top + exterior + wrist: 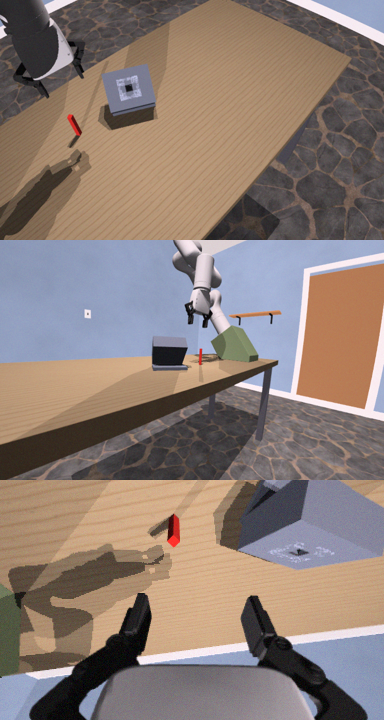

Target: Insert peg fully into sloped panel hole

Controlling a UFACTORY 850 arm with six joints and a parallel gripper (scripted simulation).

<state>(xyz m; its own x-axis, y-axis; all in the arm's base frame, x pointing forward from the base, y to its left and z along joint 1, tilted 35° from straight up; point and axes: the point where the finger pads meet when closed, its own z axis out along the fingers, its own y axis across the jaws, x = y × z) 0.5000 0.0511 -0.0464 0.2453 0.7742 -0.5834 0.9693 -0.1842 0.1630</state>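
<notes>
Right now my hand is 160 mm above the red peg, 20 mm past it and 10 mm to the right of it. The rest, counted from my hand: thin grey plate: 190 mm below, 170 mm ahead, 10 mm to the right.
</notes>
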